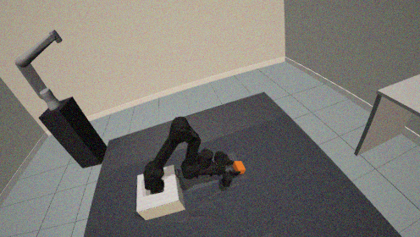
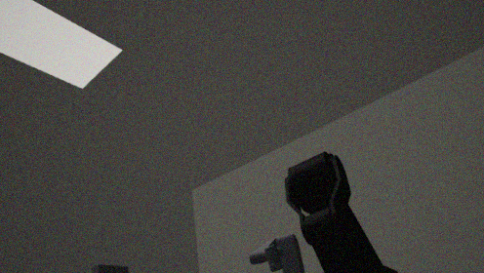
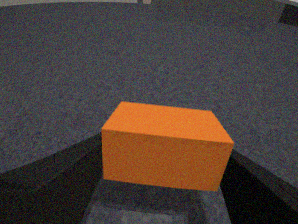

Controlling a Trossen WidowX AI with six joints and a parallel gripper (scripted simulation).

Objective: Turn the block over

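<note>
My gripper tip is 10 mm above the orange block.
</note>
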